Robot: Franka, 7 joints.
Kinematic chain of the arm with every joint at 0, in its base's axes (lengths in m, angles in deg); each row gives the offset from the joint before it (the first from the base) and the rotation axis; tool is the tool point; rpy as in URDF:
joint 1: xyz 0 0 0.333 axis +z
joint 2: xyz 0 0 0 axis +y
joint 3: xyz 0 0 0.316 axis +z
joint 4: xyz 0.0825 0 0 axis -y
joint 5: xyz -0.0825 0 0.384 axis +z
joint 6: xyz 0 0 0 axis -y
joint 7: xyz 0.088 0 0 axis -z
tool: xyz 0 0 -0.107 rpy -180 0 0
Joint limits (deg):
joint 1: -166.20..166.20
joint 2: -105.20..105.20
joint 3: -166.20..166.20
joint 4: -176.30..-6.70
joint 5: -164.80..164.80
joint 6: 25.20..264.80
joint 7: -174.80..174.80
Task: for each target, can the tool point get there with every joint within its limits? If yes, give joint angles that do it. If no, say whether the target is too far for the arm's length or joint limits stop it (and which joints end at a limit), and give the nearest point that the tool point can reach.
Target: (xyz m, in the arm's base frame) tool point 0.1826 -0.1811 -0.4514
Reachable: no: joint limits stop it (at a limit: joint 2) | nearest point 0.1853 -0.1838 -0.3603 | short by 0.091 m
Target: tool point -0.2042 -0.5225 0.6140
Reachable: yes | joints 116.08 9.03 128.42 -111.87 100.52 108.91 -10.17
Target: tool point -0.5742 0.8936 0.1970
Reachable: no: too far | nearest point -0.4600 0.7159 0.2240 | short by 0.213 m
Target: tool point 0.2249 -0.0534 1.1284
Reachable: yes | joints 105.33 -16.37 -39.92 -22.80 -73.16 103.48 -37.15
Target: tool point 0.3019 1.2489 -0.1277
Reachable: no: too far | nearest point 0.1897 0.7849 0.0434 | short by 0.507 m
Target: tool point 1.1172 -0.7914 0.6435
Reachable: no: too far | nearest point 0.6827 -0.4836 0.5227 | short by 0.546 m
